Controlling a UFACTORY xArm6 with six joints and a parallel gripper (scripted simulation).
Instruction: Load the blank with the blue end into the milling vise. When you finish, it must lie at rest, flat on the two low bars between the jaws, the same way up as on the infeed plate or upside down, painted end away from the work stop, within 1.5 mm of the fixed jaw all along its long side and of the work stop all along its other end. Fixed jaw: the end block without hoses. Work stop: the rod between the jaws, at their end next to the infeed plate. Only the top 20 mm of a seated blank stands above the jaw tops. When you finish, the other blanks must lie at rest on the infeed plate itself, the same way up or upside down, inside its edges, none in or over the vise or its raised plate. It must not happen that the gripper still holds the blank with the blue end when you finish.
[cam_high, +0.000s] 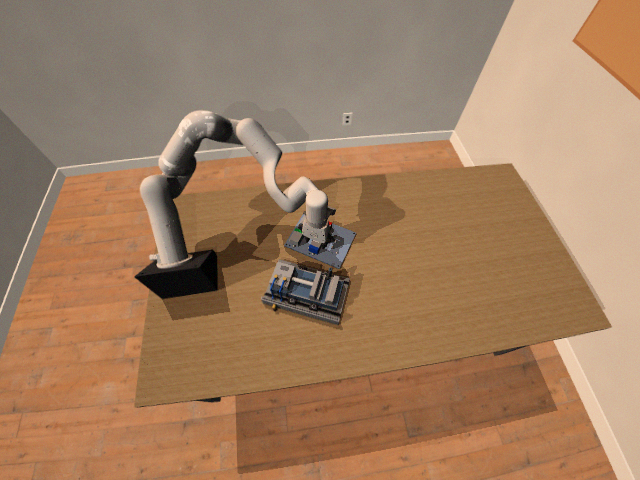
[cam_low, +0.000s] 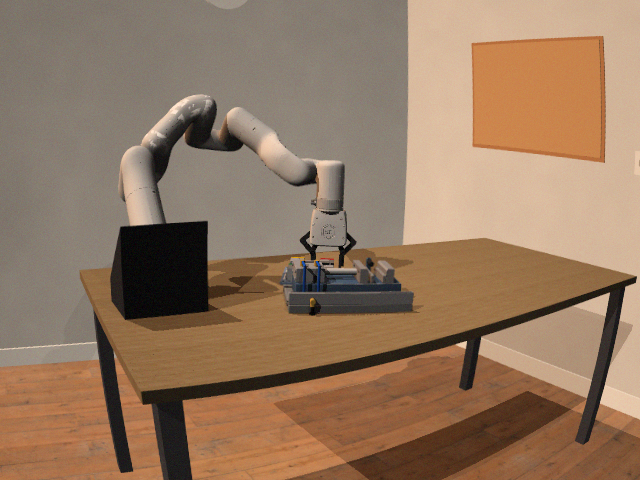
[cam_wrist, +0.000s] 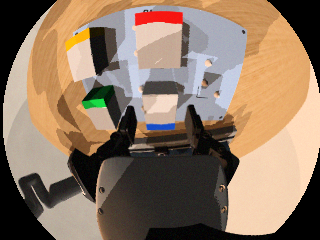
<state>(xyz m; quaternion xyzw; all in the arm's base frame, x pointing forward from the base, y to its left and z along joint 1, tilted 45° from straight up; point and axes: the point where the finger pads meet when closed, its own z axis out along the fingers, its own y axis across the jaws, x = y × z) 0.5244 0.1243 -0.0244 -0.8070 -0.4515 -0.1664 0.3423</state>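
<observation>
Right now the blue-ended blank is 30 mm below my hand. From my hand the other things lie so: green-ended blank 80 mm behind, 50 mm to the left, 30 mm below; yellow-ended blank 120 mm to the left, 30 mm below, 30 mm behind; red-ended blank 80 mm to the left, 50 mm ahead, 30 mm below.
</observation>
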